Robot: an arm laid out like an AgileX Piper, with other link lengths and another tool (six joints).
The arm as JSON. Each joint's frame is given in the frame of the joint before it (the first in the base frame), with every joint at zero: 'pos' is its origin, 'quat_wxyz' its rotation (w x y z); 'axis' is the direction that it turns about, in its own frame. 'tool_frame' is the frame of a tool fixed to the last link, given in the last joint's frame.
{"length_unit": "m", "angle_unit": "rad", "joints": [
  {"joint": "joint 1", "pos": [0.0, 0.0, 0.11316], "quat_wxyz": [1.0, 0.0, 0.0, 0.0], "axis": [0.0, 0.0, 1.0]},
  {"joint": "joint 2", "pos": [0.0, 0.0, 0.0], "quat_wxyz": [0.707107, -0.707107, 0.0, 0.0], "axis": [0.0, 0.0, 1.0]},
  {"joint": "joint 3", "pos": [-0.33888, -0.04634, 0.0], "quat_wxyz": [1.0, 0.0, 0.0, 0.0], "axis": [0.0, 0.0, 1.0]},
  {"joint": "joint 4", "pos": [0.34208, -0.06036, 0.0], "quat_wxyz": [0.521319, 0.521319, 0.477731, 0.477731], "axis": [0.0, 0.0, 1.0]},
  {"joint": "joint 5", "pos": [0.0, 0.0, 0.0], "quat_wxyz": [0.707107, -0.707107, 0.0, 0.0], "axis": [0.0, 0.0, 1.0]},
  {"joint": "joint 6", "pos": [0.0, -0.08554, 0.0], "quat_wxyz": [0.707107, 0.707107, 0.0, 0.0], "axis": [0.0, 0.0, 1.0]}
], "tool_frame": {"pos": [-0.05, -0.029, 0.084], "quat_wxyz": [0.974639, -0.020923, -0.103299, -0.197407]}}
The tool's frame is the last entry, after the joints.
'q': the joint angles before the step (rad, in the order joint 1, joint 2, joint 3, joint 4, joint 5, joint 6). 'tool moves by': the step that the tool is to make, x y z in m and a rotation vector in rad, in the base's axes. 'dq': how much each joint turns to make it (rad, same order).
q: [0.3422 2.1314 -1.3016 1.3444 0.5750 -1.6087]
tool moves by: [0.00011 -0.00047 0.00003 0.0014 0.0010 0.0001]
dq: [-0.0013 0.0000 0.0000 0.0005 0.0022 -0.0002]
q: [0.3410 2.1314 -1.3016 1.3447 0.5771 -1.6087]
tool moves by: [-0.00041 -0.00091 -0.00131 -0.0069 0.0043 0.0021]
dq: [-0.0012 0.0000 0.0000 -0.0157 0.0005 0.0116]
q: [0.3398 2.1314 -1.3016 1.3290 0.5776 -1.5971]
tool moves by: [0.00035 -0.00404 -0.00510 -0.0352 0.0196 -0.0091]
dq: [-0.0008 0.0000 -0.0040 -0.0757 -0.0137 0.0732]
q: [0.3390 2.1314 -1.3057 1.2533 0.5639 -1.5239]
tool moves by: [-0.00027 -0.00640 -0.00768 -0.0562 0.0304 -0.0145]
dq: [0.0000 -0.0010 -0.0049 -0.1254 -0.0170 0.1215]
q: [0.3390 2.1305 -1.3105 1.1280 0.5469 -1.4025]
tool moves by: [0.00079 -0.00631 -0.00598 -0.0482 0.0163 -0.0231]
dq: [0.0018 -0.0008 -0.0016 -0.0996 -0.0239 0.1004]
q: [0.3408 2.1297 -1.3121 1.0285 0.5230 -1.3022]
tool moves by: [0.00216 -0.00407 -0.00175 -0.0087 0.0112 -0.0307]
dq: [-0.0001 0.0001 -0.0011 -0.0287 -0.0142 0.0526]
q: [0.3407 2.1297 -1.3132 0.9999 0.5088 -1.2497]
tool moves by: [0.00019 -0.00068 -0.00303 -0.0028 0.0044 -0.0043]
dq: [0.0000 0.0046 0.0000 -0.0026 -0.0031 0.0052]
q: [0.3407 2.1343 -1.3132 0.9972 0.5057 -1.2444]
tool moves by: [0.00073 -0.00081 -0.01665 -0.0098 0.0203 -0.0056]
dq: [0.0000 0.0303 -0.0054 0.0000 -0.0061 0.0023]
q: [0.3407 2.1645 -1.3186 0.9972 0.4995 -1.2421]
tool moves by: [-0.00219 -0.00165 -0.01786 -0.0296 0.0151 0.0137]
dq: [0.0000 0.0270 0.0000 -0.0278 -0.0067 0.0022]
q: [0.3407 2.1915 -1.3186 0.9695 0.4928 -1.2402]
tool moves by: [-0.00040 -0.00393 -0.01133 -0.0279 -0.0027 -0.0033]
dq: [0.0000 0.0148 0.0062 -0.0184 -0.0259 0.0019]
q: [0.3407 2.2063 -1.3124 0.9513 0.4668 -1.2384]
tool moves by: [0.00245 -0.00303 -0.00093 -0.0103 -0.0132 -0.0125]
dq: [-0.0009 0.0017 0.0018 -0.0021 -0.0221 0.0008]
